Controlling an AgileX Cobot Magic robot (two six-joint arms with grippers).
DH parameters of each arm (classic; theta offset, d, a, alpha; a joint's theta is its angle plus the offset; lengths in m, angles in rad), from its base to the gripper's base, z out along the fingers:
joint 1: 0 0.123 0 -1.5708
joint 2: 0.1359 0 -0.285 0
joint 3: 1.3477 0 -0.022 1.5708
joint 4: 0 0.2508 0 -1.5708
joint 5: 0 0 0.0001 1.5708
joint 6: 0 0.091 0 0
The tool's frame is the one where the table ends.
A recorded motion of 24 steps. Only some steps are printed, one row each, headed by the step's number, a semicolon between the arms.
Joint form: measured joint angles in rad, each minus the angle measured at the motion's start. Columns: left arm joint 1, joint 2, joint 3, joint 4, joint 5, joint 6; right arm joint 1, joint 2, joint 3, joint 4, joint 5, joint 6.
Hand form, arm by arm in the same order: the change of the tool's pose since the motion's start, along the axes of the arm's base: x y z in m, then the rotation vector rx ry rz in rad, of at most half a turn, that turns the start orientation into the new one. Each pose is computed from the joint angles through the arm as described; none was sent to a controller.
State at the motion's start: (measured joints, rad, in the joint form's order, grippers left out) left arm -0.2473 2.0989 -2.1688 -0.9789 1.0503 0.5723; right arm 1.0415 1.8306 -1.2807 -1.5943 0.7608 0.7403
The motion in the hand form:
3: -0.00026 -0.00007 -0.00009 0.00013 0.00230 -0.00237; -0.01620 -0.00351 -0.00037 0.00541 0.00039 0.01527
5: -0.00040 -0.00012 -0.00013 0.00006 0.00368 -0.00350; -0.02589 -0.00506 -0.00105 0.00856 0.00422 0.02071
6: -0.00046 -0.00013 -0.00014 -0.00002 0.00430 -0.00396; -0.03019 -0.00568 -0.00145 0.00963 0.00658 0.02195
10: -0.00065 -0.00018 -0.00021 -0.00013 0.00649 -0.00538; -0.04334 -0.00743 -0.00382 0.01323 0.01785 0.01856
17: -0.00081 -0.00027 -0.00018 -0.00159 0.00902 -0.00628; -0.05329 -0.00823 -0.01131 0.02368 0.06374 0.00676
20: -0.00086 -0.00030 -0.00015 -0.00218 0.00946 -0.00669; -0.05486 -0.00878 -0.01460 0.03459 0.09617 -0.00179
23: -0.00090 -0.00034 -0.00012 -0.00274 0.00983 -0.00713; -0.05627 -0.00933 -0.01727 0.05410 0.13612 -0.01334
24: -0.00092 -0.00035 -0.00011 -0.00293 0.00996 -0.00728; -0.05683 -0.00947 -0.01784 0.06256 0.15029 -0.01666
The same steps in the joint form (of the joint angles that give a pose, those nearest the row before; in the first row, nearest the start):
3: 0.0000 0.0000 0.0000 -0.0005 0.0032 -0.0007; 0.0338 -0.0388 0.0581 -0.0131 0.0158 0.0336
5: 0.0000 0.0000 0.0000 -0.0007 0.0048 -0.0013; 0.0563 -0.0584 0.0878 -0.0115 0.0290 0.0486
6: 0.0000 0.0000 0.0000 -0.0009 0.0054 -0.0016; 0.0668 -0.0664 0.1000 -0.0086 0.0361 0.0540
10: 0.0000 0.0000 0.0000 -0.0012 0.0077 -0.0027; 0.1011 -0.0868 0.1348 0.0084 0.0637 0.0706
17: 0.0000 0.0000 0.0000 -0.0025 0.0093 -0.0044; 0.1264 -0.0928 0.1601 0.0578 0.0727 0.0839
20: 0.0000 0.0000 0.0000 -0.0032 0.0097 -0.0044; 0.1280 -0.0930 0.1640 0.0921 0.0641 0.0843
23: 0.0000 0.0000 0.0000 -0.0039 0.0101 -0.0045; 0.1282 -0.0943 0.1651 0.1359 0.0517 0.0849
24: 0.0000 0.0000 0.0000 -0.0042 0.0103 -0.0045; 0.1282 -0.0956 0.1651 0.1516 0.0463 0.0851

